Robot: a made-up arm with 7 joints. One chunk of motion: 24 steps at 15 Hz.
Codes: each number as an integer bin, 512 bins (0 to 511) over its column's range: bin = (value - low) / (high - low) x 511, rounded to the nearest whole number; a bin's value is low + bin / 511 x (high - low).
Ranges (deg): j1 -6..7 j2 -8..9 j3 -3..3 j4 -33..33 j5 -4..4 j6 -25..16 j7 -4..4
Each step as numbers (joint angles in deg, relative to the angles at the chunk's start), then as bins.
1 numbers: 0.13 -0.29 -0.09 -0.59 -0.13 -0.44 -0.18
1 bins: 241 232 248 251 247 306 244
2 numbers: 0.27 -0.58 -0.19 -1.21 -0.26 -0.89 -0.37
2 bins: 246 223 239 246 239 300 232
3 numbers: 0.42 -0.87 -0.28 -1.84 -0.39 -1.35 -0.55
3 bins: 252 214 232 241 231 295 220
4 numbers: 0.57 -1.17 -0.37 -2.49 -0.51 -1.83 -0.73
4 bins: 258 205 224 236 223 289 209
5 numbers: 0.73 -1.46 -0.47 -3.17 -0.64 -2.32 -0.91
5 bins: 265 197 215 231 215 283 197
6 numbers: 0.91 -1.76 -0.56 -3.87 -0.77 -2.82 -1.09
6 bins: 272 188 208 226 206 276 186
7 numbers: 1.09 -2.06 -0.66 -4.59 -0.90 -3.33 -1.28
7 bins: 279 179 199 220 198 270 174
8 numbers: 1.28 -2.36 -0.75 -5.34 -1.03 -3.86 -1.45
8 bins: 286 170 192 214 190 263 163
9 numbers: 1.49 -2.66 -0.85 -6.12 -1.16 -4.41 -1.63
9 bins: 294 161 183 208 181 257 151
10 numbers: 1.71 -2.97 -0.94 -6.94 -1.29 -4.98 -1.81
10 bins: 303 151 175 202 173 250 140
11 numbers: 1.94 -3.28 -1.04 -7.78 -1.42 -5.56 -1.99
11 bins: 312 142 167 195 165 242 128
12 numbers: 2.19 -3.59 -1.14 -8.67 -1.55 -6.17 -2.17
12 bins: 322 133 158 188 156 235 117
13 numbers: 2.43 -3.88 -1.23 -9.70 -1.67 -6.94 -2.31
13 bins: 331 124 151 180 149 225 108
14 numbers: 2.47 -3.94 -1.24 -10.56 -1.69 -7.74 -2.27
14 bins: 333 122 150 174 148 215 111
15 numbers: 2.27 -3.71 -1.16 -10.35 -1.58 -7.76 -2.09
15 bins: 325 129 157 175 155 215 122
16 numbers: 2.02 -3.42 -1.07 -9.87 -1.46 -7.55 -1.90
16 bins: 315 138 164 179 162 217 134
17 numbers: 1.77 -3.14 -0.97 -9.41 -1.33 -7.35 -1.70
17 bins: 305 146 173 183 171 220 147
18 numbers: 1.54 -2.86 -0.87 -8.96 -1.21 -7.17 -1.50
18 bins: 296 155 181 186 178 222 160
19 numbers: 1.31 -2.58 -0.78 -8.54 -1.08 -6.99 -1.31
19 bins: 287 163 189 189 187 224 172
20 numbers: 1.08 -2.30 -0.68 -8.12 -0.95 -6.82 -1.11
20 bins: 278 171 198 193 195 227 185
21 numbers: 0.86 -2.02 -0.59 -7.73 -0.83 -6.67 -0.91
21 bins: 270 180 205 196 202 228 197
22 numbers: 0.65 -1.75 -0.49 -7.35 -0.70 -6.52 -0.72
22 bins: 261 188 214 199 211 230 210
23 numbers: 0.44 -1.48 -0.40 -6.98 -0.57 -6.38 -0.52
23 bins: 253 196 221 201 219 232 222
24 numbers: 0.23 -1.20 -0.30 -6.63 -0.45 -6.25 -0.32
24 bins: 245 204 230 204 227 234 235
